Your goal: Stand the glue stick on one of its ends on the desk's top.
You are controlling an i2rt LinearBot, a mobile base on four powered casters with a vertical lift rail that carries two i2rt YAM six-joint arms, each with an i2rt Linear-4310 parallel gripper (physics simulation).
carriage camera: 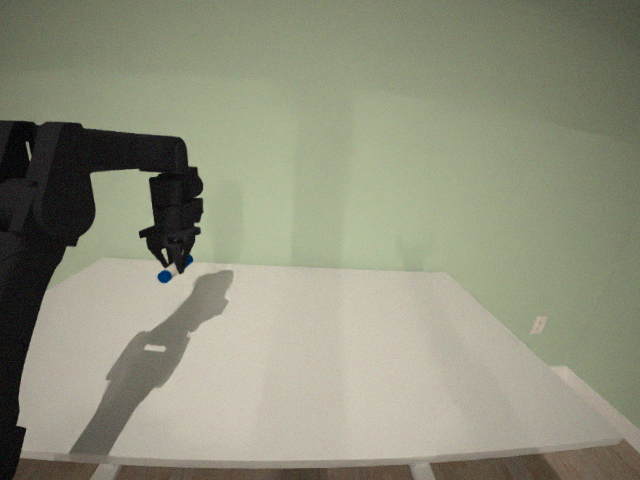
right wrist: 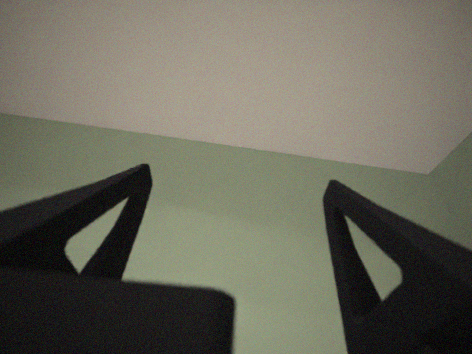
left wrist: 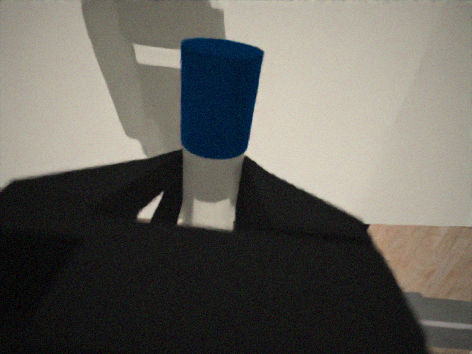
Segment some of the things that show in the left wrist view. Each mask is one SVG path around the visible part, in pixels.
My left gripper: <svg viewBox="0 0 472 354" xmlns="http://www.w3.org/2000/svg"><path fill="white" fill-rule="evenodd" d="M0 189L0 354L472 354L472 327L418 321L384 255L377 249L362 219L273 175L248 156L244 156L235 209L235 230L177 224L183 202L183 149L145 159L14 179ZM164 192L151 220L138 220L139 213Z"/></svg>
A glue stick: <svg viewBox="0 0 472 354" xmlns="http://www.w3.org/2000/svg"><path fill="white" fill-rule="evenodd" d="M185 39L181 41L182 224L232 230L242 164L250 139L264 52L255 46L231 40L215 38Z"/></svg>
